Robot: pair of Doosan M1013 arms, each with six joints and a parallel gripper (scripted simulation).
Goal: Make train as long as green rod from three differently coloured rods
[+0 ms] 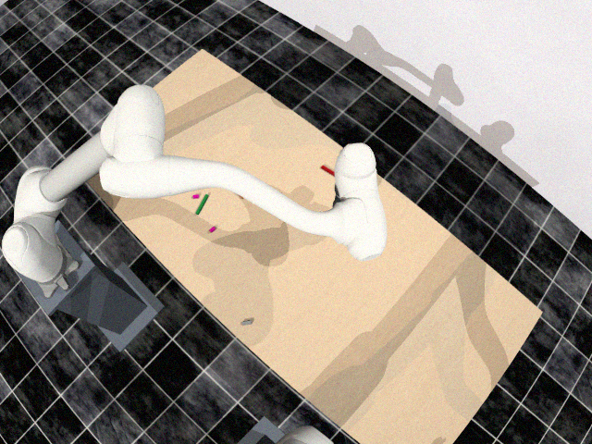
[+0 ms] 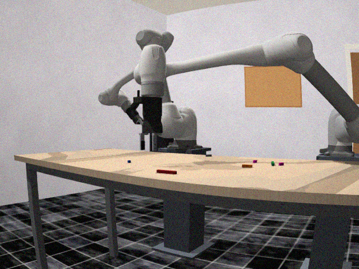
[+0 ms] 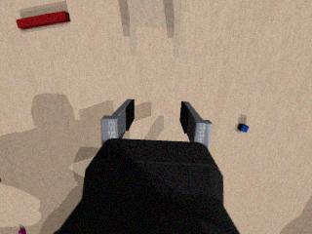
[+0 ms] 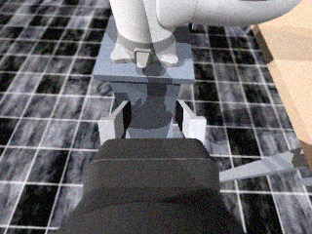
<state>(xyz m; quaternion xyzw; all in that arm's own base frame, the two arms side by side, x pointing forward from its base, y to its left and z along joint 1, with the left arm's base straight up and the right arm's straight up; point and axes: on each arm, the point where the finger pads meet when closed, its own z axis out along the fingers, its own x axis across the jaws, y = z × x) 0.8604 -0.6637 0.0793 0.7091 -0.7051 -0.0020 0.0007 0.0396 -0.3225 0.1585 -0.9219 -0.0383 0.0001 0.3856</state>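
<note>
Right now the blue rod is 30 mm behind my left hand, 140 mm to the right of it and 70 mm below it. Round my left hand: orange rod (190 mm behind, 320 mm to the left, 70 mm below); grey rod (480 mm behind, 20 mm to the right, 70 mm below); red rod (90 mm ahead, 160 mm to the left, 70 mm below).
</note>
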